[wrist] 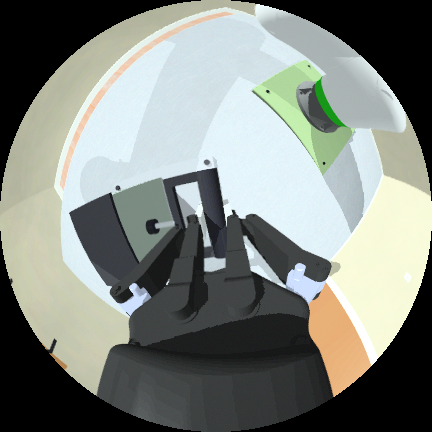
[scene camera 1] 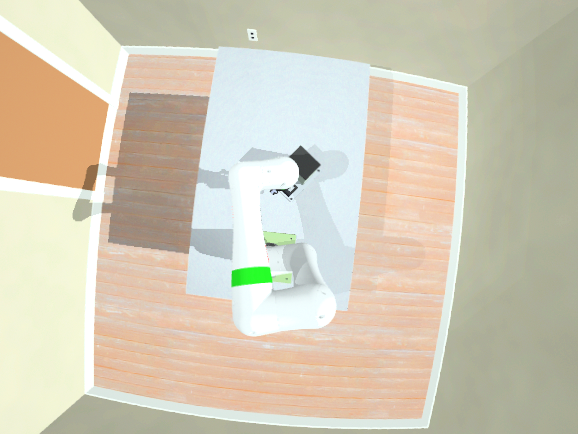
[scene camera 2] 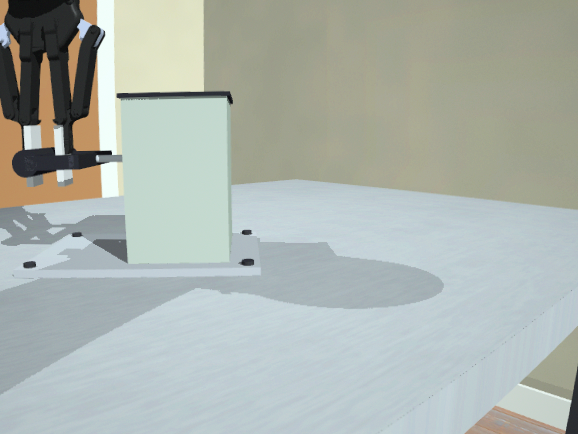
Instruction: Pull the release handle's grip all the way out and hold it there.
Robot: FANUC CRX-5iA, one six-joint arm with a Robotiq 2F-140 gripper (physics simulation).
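Observation:
The release handle's dark round grip [scene camera 2: 25,163] [wrist: 212,200] stands out from the pale green housing [scene camera 2: 176,180] [wrist: 141,215]. A short metal rod [scene camera 2: 109,158] [wrist: 165,225] runs between its dark frame and the housing. My gripper [scene camera 2: 49,175] [wrist: 214,209] points down and is shut on the grip, one finger inside the frame's opening and the other on the outer side. The light finger pads reach a little below the grip in scene camera 2. In scene camera 1 the arm hides much of the gripper and handle. How much travel is left cannot be told.
The housing's dark lid [scene camera 1: 304,162] [wrist: 95,235] rises beside the gripper. Its bolted base plate [scene camera 2: 150,271] lies on the grey table [scene camera 1: 295,100] [scene camera 2: 350,360]. The arm's green mounting plate [scene camera 1: 280,237] [wrist: 285,82] is on the same table.

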